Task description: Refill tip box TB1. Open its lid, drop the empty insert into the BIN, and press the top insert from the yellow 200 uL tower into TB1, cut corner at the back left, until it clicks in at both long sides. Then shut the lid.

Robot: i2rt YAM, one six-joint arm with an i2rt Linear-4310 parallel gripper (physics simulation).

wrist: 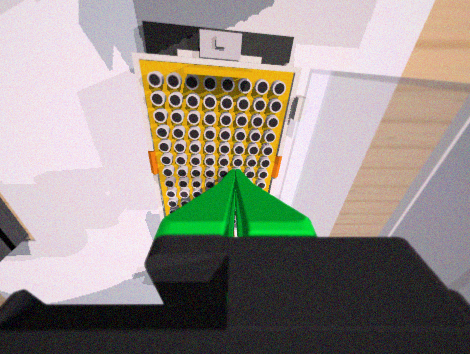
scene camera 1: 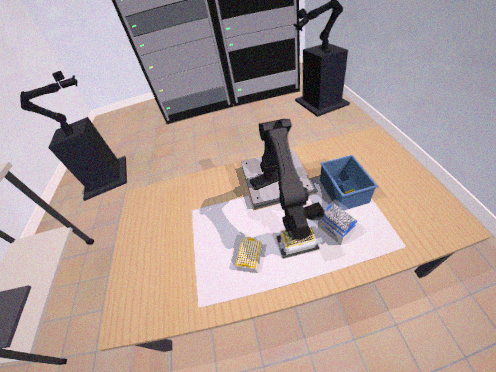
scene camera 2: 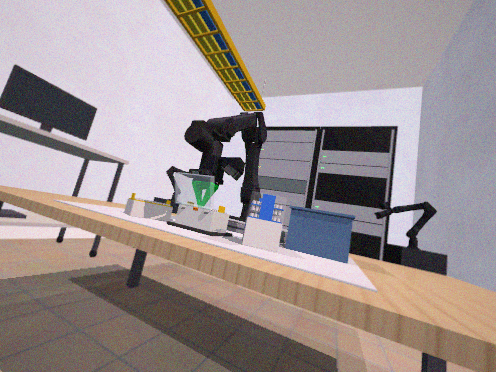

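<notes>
Tip box TB1 (scene camera 1: 300,247) (scene camera 2: 192,220) stands on the mat with its clear lid (scene camera 2: 184,186) open and upright. A yellow insert full of tips (wrist: 210,134) lies in the box, and an orange tab shows at each long side in the wrist view. My gripper (wrist: 235,177) (scene camera 2: 203,204) is shut and empty, with its green fingertips pointing down over the insert. Whether they touch it I cannot tell. The near part of the insert is hidden by the fingers. The yellow tower (scene camera 1: 248,253) (scene camera 2: 144,206) stands left of TB1. The blue BIN (scene camera 1: 358,197) (scene camera 2: 320,235) holds a yellow piece (scene camera 1: 349,191).
A tower with a blue insert (scene camera 1: 341,221) (scene camera 2: 262,232) stands between TB1 and the BIN. The arm's base plate (scene camera 1: 265,196) is behind TB1. The white mat (scene camera 1: 215,285) lies on the wooden table (scene camera 1: 150,250).
</notes>
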